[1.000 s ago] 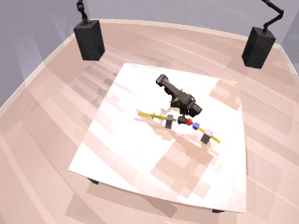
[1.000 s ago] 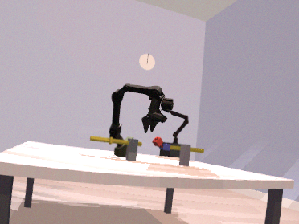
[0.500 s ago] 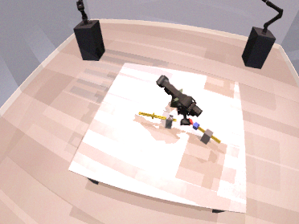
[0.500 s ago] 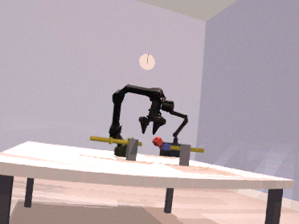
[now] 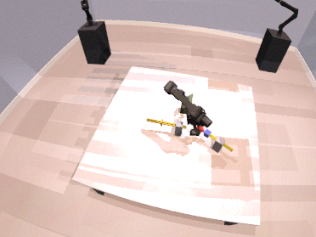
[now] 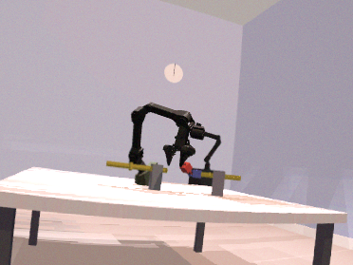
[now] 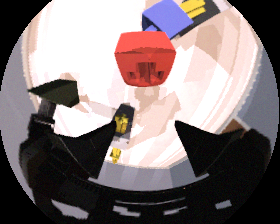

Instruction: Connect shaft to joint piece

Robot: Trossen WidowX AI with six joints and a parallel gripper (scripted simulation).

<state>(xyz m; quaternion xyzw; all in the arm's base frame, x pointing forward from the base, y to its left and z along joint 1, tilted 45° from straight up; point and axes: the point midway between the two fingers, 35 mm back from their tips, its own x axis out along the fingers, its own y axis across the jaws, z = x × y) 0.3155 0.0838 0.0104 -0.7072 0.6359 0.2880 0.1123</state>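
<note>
Now: gripper tip 80 mm to the right of the red square joint piece and 20 mm past it.
</note>
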